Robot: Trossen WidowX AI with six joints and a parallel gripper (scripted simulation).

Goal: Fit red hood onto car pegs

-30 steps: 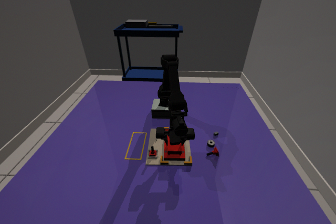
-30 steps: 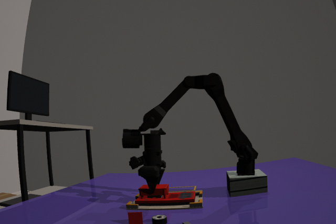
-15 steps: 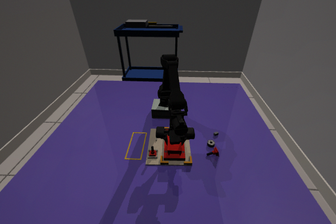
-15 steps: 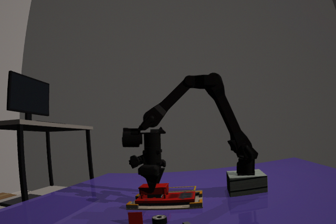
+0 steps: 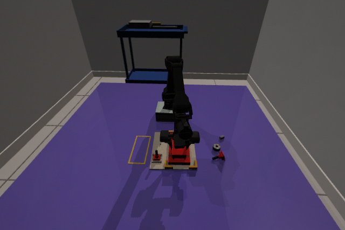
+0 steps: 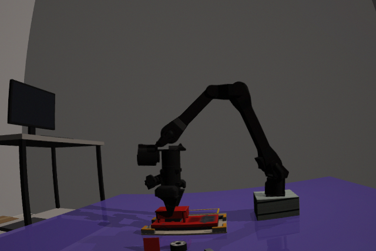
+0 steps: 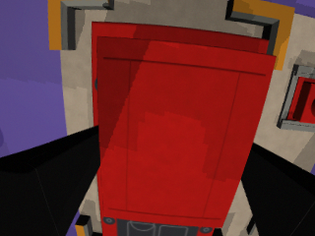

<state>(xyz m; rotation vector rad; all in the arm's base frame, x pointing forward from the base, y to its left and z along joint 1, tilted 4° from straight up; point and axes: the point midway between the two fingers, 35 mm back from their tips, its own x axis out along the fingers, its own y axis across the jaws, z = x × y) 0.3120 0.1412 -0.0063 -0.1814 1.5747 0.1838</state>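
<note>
Right now the red hood is 10 mm above my gripper tip. Round my gripper tip: black wheel (190 mm to the left, 100 mm behind, 40 mm below); then grey engine block (20 mm below, 10 mm to the left).
</note>
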